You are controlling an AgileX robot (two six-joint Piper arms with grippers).
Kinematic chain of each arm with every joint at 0, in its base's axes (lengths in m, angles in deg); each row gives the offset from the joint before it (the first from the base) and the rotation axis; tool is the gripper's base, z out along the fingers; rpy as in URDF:
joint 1: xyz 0 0 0.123 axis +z
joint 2: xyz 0 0 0 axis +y
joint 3: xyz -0.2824 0 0.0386 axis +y
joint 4: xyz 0.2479 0 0.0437 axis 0.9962 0 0.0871
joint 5: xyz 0 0 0 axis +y
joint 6: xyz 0.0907 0 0.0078 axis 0.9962 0 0.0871
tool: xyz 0 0 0 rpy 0 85 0
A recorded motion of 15 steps. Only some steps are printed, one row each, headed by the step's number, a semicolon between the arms.
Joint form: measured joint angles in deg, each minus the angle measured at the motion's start. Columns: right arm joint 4, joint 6, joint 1, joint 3, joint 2, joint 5; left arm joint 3, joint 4, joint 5, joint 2, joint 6, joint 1.
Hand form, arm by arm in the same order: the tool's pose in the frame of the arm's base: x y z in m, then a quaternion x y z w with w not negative. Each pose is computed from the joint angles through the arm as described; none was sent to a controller.
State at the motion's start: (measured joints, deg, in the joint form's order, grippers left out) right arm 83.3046 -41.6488 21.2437 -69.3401 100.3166 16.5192; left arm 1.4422 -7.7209 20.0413 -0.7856 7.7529 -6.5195
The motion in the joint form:
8: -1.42 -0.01 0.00 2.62 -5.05 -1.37; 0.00 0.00 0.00 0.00 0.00 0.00
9: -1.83 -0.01 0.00 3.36 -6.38 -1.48; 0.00 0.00 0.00 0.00 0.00 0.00
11: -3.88 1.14 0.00 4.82 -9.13 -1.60; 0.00 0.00 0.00 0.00 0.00 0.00
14: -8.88 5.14 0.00 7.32 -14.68 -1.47; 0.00 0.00 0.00 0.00 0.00 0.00
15: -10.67 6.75 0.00 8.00 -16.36 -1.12; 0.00 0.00 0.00 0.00 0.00 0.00
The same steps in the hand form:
8: 0.3476 0.1605 0.2824 0.06790 0.83971 0.36346 0.39771; 0.0522 -0.0102 0.1741 0.06259 0.79361 -0.05010 0.60312
9: 0.3428 0.1585 0.2869 0.06458 0.83778 0.36283 0.40286; 0.0522 -0.0102 0.1741 0.06259 0.79361 -0.05010 0.60312
11: 0.3325 0.1541 0.2958 0.05727 0.83490 0.36058 0.41188; 0.0522 -0.0102 0.1741 0.06259 0.79361 -0.05010 0.60312
14: 0.3113 0.1456 0.3141 0.04690 0.82764 0.36051 0.42761; 0.0522 -0.0102 0.1741 0.06259 0.79361 -0.05010 0.60312
15: 0.3045 0.1433 0.3194 0.04338 0.82570 0.36199 0.43046; 0.0522 -0.0102 0.1741 0.06259 0.79361 -0.05010 0.60312

